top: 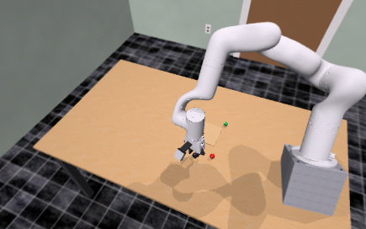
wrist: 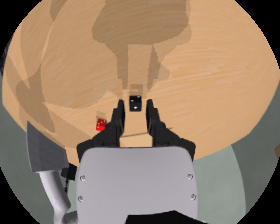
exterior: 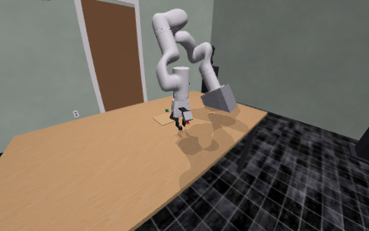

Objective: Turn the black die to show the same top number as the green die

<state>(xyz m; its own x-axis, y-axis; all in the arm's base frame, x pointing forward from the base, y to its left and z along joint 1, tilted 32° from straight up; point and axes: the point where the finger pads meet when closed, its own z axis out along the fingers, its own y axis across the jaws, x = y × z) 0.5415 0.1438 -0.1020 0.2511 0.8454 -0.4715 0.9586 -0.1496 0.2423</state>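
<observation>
My gripper is now 10 mm to the left of the black die and 40 mm above it. The rest, counted from my hand: green die: 80 mm behind, 280 mm to the right, 40 mm below; then red die: 90 mm behind, 40 mm to the right, 40 mm below; then tan mat: 10 mm behind, 180 mm to the right, 40 mm below.
</observation>
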